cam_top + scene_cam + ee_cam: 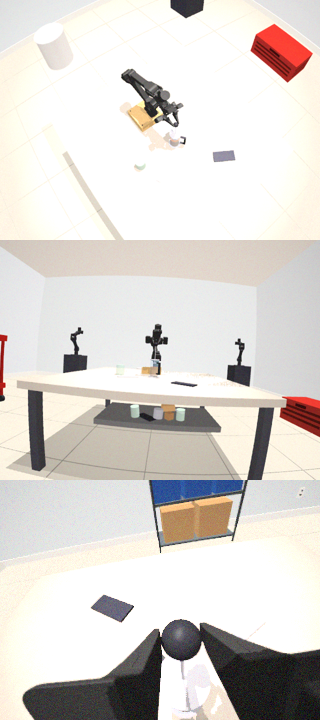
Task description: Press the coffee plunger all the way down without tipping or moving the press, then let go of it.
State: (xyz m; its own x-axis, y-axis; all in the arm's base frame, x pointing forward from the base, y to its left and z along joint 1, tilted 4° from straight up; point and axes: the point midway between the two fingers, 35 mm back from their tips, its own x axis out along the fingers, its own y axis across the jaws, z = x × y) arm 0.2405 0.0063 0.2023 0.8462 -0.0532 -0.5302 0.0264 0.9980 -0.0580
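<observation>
Now: gripper tip 13 cm above the coffee press, 1 cm to the right of it and 1 cm short of it.
</observation>
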